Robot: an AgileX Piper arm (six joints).
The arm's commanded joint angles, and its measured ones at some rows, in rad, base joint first. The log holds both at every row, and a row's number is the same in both.
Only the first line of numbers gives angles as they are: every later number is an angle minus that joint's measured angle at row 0.
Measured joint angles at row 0:
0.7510, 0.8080, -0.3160, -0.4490, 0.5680, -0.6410
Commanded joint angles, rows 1 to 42:
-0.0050, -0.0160, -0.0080, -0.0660, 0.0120, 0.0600
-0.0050, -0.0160, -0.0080, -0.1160, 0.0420, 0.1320
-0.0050, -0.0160, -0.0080, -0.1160, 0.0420, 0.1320
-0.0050, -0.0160, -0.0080, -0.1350, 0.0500, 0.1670
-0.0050, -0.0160, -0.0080, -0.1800, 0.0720, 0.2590
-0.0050, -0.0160, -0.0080, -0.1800, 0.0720, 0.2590
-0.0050, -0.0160, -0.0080, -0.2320, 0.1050, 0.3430
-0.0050, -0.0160, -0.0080, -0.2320, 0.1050, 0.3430
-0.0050, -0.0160, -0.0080, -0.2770, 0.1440, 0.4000
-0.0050, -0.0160, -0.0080, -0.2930, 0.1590, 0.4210
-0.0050, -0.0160, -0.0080, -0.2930, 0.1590, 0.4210
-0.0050, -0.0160, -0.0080, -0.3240, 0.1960, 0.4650
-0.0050, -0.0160, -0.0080, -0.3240, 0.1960, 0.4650
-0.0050, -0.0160, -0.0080, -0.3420, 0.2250, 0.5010
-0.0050, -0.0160, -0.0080, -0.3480, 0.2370, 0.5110
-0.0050, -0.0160, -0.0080, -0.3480, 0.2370, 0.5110
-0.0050, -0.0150, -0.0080, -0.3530, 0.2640, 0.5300
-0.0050, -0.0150, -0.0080, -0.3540, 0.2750, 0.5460
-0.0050, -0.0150, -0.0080, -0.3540, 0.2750, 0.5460
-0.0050, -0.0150, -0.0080, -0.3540, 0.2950, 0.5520
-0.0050, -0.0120, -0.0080, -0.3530, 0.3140, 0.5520
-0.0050, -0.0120, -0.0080, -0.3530, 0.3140, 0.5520
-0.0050, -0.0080, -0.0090, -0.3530, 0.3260, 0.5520
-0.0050, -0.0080, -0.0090, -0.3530, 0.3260, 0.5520
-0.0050, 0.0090, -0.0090, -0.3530, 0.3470, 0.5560
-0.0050, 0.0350, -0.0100, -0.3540, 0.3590, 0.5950
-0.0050, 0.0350, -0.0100, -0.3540, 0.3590, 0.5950
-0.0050, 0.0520, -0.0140, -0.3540, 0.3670, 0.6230
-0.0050, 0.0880, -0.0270, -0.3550, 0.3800, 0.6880
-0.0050, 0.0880, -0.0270, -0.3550, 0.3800, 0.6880
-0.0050, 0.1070, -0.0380, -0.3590, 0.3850, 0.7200
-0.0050, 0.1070, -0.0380, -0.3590, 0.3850, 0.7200
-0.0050, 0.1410, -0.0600, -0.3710, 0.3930, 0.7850
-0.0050, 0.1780, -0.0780, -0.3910, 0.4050, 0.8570
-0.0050, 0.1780, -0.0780, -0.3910, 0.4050, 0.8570
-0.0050, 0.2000, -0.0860, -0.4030, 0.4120, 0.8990
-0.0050, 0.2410, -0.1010, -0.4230, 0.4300, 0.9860
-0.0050, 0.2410, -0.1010, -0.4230, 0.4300, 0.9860
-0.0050, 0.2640, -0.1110, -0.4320, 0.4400, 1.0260
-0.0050, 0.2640, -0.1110, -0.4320, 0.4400, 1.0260
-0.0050, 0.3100, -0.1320, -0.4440, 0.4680, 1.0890
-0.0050, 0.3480, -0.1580, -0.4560, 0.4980, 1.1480
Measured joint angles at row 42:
0.0000, 0.3020, -0.1210, -0.3680, 0.4300, 1.0470
